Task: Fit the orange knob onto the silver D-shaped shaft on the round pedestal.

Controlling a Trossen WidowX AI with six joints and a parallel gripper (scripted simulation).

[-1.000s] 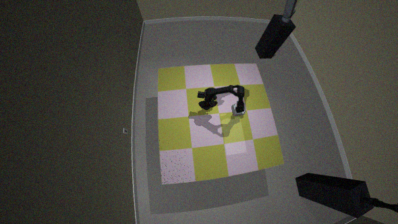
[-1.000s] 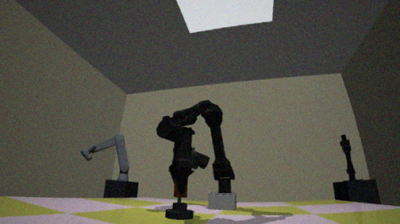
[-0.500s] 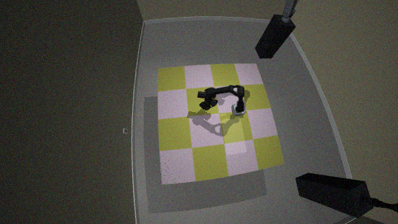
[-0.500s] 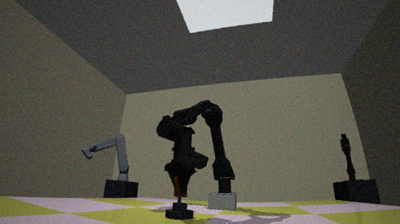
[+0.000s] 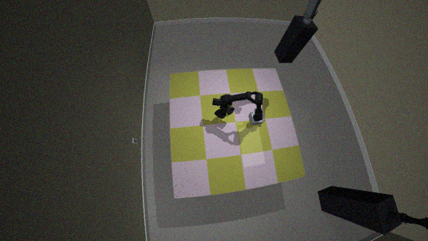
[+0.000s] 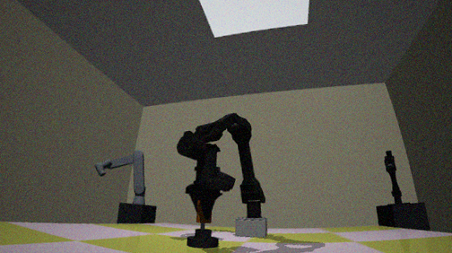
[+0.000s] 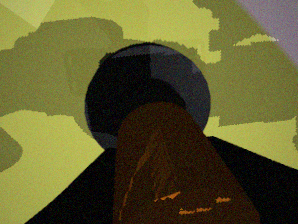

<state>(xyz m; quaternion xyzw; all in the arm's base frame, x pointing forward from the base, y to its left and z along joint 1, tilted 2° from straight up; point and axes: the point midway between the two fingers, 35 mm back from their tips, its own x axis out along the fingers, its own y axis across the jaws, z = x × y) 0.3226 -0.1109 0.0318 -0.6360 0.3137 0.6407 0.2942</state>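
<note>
Right now the orange knob is 3 cm above my gripper tip. The rest, counted from my gripper tip: round dark pedestal (4 cm below).
</note>
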